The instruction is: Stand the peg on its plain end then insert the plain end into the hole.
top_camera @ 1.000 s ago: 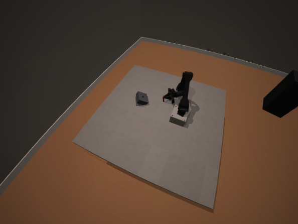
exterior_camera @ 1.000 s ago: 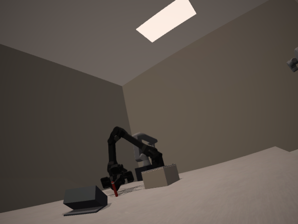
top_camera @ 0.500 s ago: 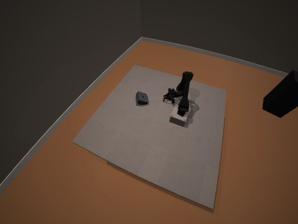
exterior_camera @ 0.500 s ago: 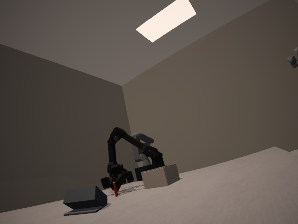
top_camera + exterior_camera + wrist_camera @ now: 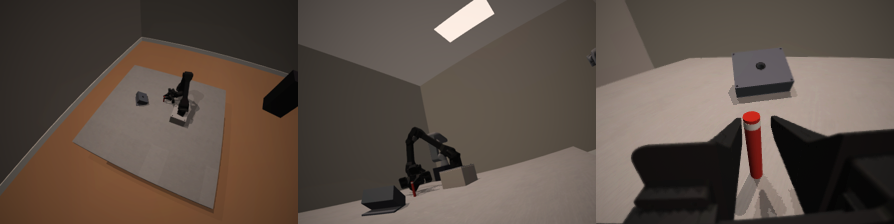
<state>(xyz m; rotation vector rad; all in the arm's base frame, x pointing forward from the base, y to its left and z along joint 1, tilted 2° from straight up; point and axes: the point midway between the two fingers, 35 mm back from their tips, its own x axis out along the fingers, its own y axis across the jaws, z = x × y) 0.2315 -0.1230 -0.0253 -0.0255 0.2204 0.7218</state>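
The red peg is 1 cm behind my gripper tip and 1 cm below it. The rest, counted from my gripper tip: sloped panel 20 cm ahead, 13 cm to the left, 3 cm below.
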